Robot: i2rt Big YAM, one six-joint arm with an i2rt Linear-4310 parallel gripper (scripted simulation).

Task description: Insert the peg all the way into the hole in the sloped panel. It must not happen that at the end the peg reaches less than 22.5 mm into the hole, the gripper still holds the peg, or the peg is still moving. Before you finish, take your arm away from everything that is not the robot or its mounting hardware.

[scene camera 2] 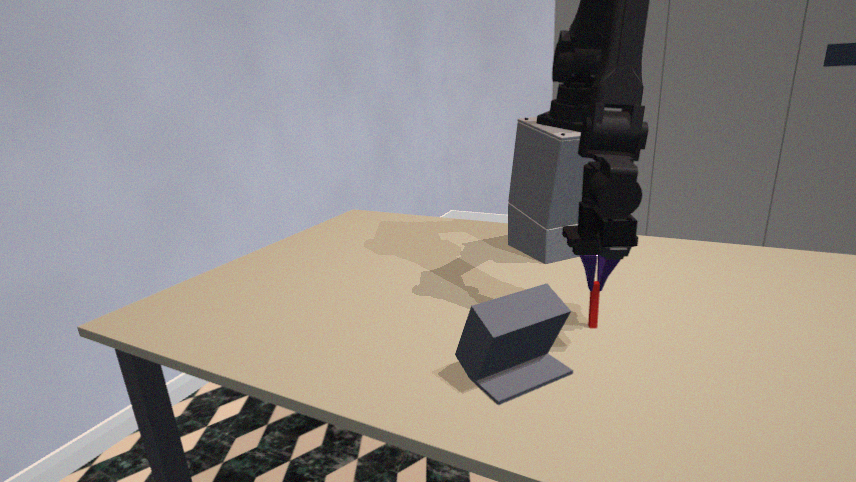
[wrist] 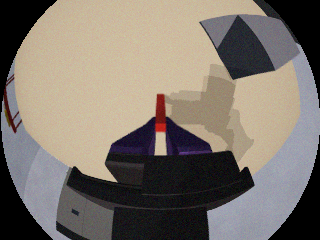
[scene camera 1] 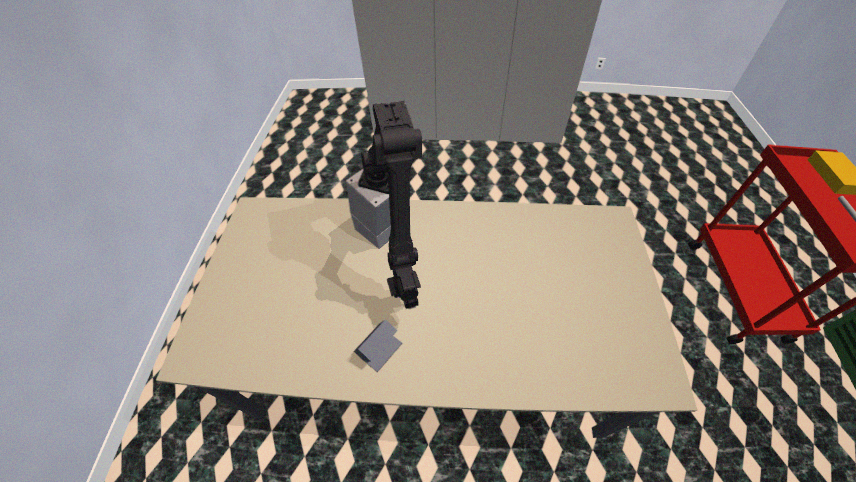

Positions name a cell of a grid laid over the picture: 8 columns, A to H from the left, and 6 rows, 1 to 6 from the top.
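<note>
Scene camera 2 gives me a look at my own gripper (scene camera 2: F4), and I can see the gripper (wrist: E4) from the wrist as well.
</note>
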